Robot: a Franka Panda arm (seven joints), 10 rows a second.
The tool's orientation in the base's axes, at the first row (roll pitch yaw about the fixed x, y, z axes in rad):
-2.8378 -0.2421 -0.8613
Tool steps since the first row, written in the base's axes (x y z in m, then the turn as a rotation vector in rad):
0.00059 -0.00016 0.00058 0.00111 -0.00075 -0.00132
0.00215 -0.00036 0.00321 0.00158 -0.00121 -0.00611
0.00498 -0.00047 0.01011 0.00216 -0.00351 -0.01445
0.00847 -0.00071 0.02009 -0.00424 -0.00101 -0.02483
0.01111 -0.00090 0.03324 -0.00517 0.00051 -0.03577
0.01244 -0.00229 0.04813 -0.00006 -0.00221 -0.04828
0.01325 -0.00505 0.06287 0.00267 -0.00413 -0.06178
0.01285 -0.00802 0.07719 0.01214 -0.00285 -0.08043
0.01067 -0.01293 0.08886 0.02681 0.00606 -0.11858
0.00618 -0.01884 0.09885 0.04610 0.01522 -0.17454
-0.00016 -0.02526 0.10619 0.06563 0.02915 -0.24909
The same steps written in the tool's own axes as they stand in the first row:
0.00063 -0.00046 -0.00032 0.00094 0.00014 0.00162
0.00239 -0.00214 -0.00217 0.00043 0.00152 0.00623
0.00592 -0.00599 -0.00750 0.00049 0.00511 0.01412
0.01070 -0.01109 -0.01544 -0.00789 0.01077 0.02139
0.01566 -0.01657 -0.02663 -0.01222 0.01354 0.03120
0.02109 -0.02085 -0.03996 -0.00998 0.01556 0.04466
0.02717 -0.02382 -0.05337 -0.01008 0.01893 0.05815
0.03254 -0.02570 -0.06685 -0.00951 0.01706 0.07901
0.03758 -0.02429 -0.07858 -0.01594 0.01218 0.12006
0.04148 -0.02016 -0.08965 -0.02390 0.00918 0.17935
0.04396 -0.01365 -0.09897 -0.03968 0.00819 0.25605

